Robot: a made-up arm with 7 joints.
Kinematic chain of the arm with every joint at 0, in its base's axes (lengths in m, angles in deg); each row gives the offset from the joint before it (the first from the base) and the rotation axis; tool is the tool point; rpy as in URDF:
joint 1: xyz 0 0 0.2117 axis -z
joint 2: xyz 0 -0.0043 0.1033 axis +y
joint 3: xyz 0 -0.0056 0.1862 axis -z
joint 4: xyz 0 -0.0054 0.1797 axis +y
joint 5: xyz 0 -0.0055 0.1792 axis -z
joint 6: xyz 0 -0.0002 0.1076 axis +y
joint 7: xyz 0 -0.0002 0.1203 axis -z
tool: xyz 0 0 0 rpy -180 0 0
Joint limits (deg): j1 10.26..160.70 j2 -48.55..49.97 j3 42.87..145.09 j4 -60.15..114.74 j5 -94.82..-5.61 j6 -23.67..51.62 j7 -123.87..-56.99
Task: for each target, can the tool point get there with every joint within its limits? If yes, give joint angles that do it. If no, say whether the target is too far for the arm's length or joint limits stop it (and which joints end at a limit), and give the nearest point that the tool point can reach.
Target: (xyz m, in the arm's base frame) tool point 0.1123 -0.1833 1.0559
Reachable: yes | joints 58.73 14.87 130.57 -3.31 -78.91 8.46 -72.79
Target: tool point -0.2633 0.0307 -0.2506
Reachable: no: joint limits stop it (at a limit: joint 2, joint 3, joint 4, joint 5) | nearest point -0.3459 0.0403 0.2081 | short by 0.466 m
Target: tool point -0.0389 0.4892 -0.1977
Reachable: no: joint limits stop it (at a limit: joint 2, joint 3, joint 4, joint 5, joint 6) | nearest point -0.0317 0.3989 0.1988 | short by 0.407 m
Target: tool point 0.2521 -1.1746 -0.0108
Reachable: no: too far | nearest point 0.1271 -0.5923 0.3800 | short by 0.712 m
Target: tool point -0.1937 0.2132 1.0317
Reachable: yes | joints 56.91 -19.35 109.04 6.72 -58.10 -3.55 -101.50
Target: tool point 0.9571 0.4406 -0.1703
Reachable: no: too far | nearest point 0.4504 0.3561 0.3174 | short by 0.708 m
